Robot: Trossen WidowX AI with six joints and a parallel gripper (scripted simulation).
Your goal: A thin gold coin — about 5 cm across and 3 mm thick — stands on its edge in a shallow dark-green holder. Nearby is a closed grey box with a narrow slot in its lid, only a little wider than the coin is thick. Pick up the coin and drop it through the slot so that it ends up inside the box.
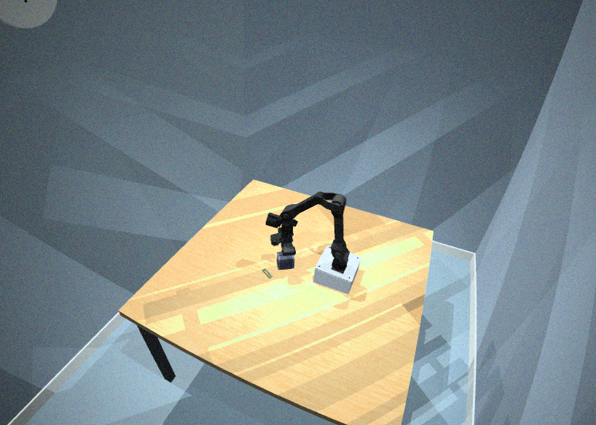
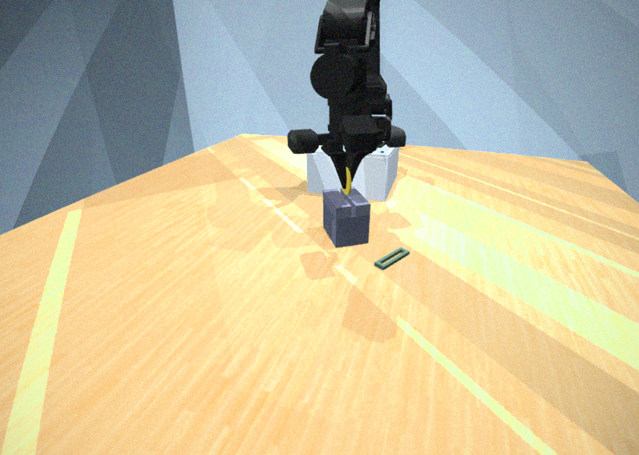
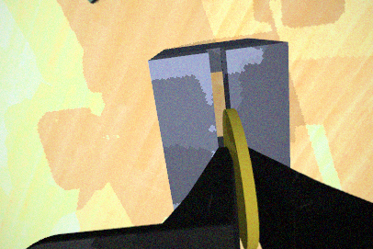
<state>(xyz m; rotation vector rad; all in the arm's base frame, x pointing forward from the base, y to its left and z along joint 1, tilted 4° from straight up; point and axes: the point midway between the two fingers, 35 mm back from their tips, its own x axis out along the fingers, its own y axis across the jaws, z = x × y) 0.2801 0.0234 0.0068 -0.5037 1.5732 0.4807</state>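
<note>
Right now my gripper tip is 10 mm below the gold coin.
</note>
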